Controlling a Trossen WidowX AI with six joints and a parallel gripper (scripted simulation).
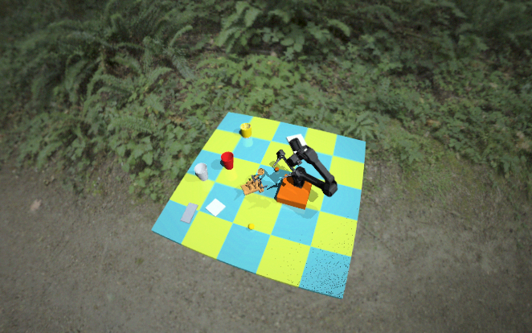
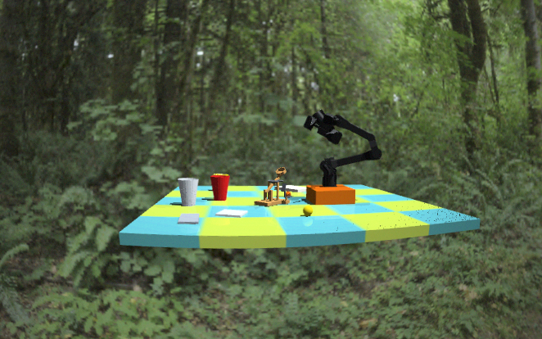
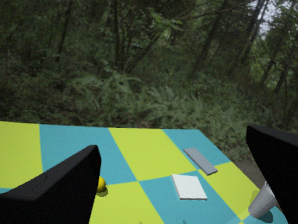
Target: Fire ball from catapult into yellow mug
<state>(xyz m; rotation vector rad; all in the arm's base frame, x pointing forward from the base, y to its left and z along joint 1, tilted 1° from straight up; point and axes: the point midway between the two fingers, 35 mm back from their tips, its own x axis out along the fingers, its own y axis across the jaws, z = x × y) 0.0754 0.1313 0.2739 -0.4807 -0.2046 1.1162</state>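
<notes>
The wooden catapult is 26 cm below my gripper tip, 17 cm ahead of it and 6 cm to the right of it. Round my gripper tip: orange ball (32 cm below, 26 cm to the right, 11 cm ahead); then yellow ball (32 cm below, 23 cm to the left, 7 cm ahead); then white card (36 cm ahead, 33 cm below, 21 cm to the left).
</notes>
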